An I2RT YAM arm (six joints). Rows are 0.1 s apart.
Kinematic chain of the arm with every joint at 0, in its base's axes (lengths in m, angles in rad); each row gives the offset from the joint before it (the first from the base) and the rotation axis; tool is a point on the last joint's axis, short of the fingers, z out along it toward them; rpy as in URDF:
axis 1: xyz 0 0 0.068 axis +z
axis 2: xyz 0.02 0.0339 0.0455 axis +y
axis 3: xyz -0.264 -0.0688 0 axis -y
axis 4: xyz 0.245 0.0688 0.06 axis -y
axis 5: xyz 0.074 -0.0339 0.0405 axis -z
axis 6: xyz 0.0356 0 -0.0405 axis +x
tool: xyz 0 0 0 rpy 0 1.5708 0
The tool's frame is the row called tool.
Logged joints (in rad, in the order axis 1, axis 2, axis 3, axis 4, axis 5, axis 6), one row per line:
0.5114 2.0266 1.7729 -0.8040 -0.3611 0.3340
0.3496 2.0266 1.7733 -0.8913 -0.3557 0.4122
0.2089 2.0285 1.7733 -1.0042 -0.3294 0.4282
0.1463 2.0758 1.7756 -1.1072 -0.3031 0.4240
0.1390 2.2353 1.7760 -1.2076 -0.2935 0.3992
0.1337 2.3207 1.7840 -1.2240 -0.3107 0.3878
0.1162 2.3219 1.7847 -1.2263 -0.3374 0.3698
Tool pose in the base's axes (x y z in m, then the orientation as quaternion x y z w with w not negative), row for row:
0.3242 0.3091 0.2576 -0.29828 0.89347 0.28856 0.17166
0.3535 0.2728 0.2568 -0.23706 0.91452 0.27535 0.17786
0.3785 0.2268 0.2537 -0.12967 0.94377 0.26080 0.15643
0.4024 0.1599 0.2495 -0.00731 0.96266 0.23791 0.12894
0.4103 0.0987 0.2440 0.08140 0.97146 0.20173 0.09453
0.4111 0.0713 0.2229 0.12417 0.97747 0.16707 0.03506
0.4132 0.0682 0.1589 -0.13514 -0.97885 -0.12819 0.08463
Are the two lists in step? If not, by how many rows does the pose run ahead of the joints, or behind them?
The pose runs 2 rows behind the joints: the pose in row i belongs to the joints in row i - 2.
